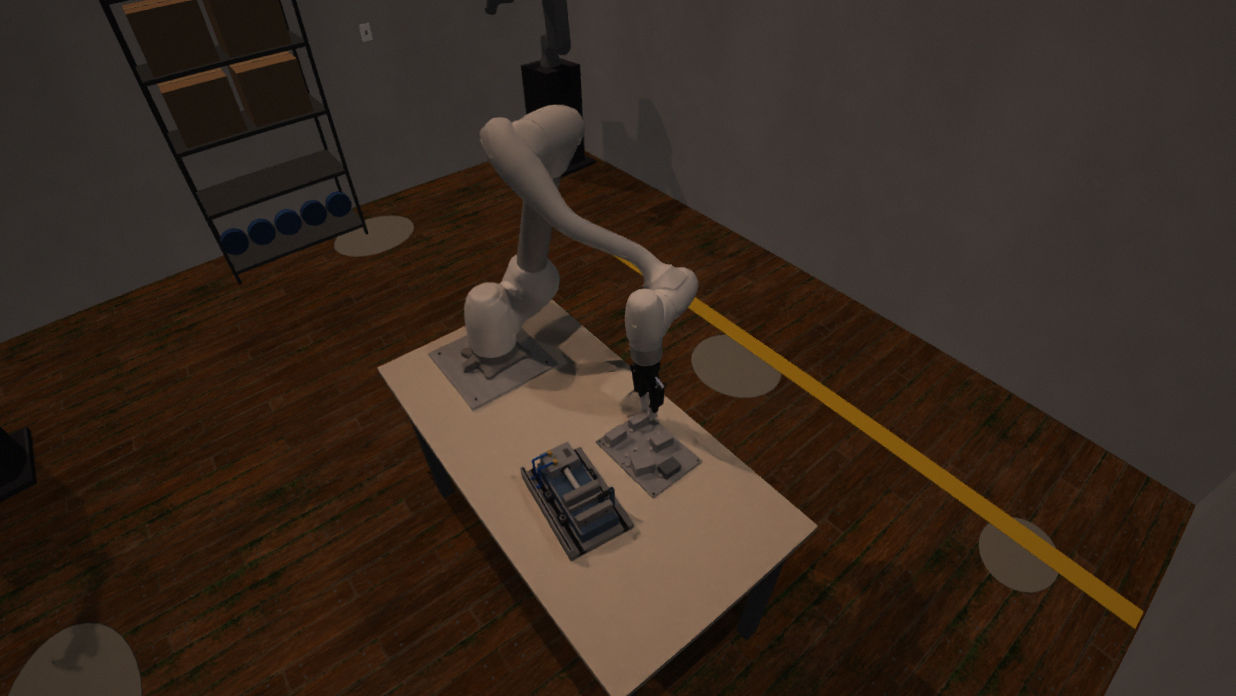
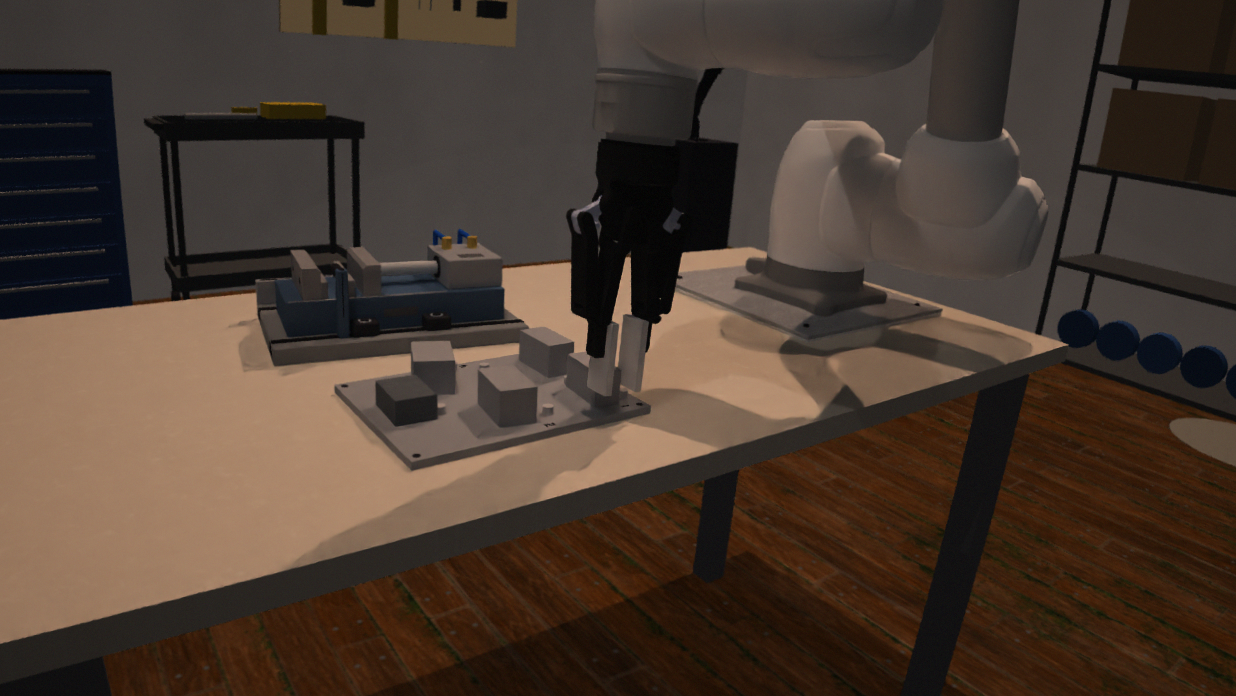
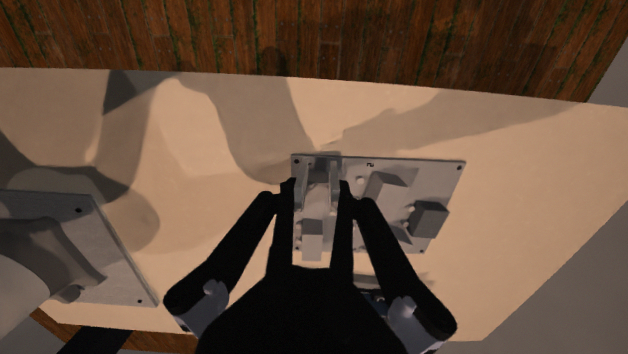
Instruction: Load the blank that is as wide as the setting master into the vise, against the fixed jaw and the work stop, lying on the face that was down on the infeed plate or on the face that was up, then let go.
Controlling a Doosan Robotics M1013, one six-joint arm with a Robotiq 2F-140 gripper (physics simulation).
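My gripper points down at the infeed plate's corner marked 1, shut on a light grey blank. The blank sits low at the plate, partly hidden by the fingers; any gap beneath is unclear. Three other light grey blanks stand on the plate: one near mark 2, one and another on the vise side. The dark grey block appears to be the setting master. The vise's fixed jaw and moving jaw stand apart.
The blue vise is beside the plate, with an upright post, apparently the work stop, at its near side. Small pins rise from the infeed plate. The arm's base plate is on the same table.
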